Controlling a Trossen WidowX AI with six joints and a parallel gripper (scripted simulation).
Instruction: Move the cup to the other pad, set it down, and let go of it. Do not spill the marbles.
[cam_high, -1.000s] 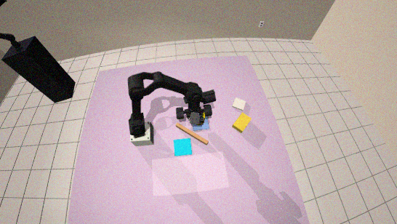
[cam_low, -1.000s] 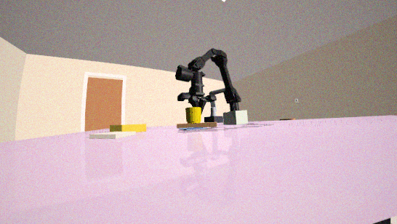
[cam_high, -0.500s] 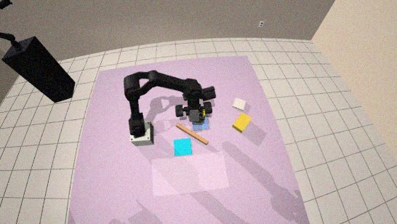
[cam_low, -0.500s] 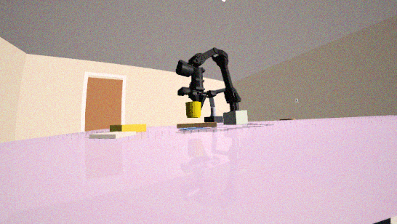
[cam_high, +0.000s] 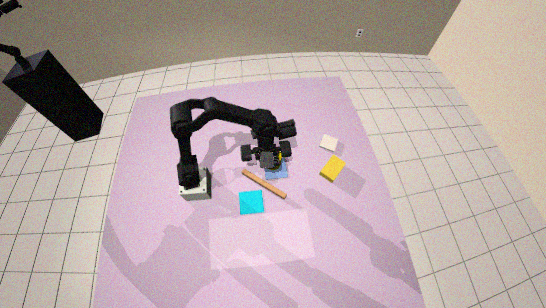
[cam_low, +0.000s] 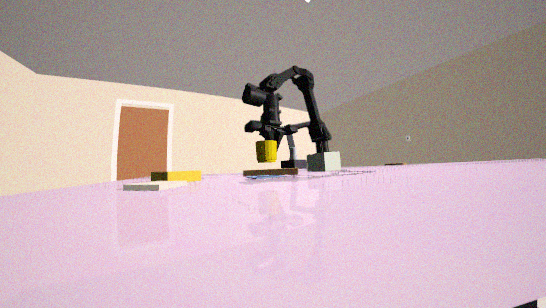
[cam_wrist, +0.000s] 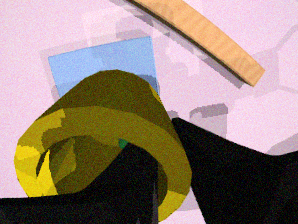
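Now: gripper tip 12 cm to the left of the cyan pad, 10 cm past it and 9 cm above it. Round my gripper tip: yellow cup (2 cm ahead); green marble (3 cm ahead, 2 cm below, 1 cm to the left); pale blue pad (9 cm below, 4 cm ahead, 1 cm to the right).
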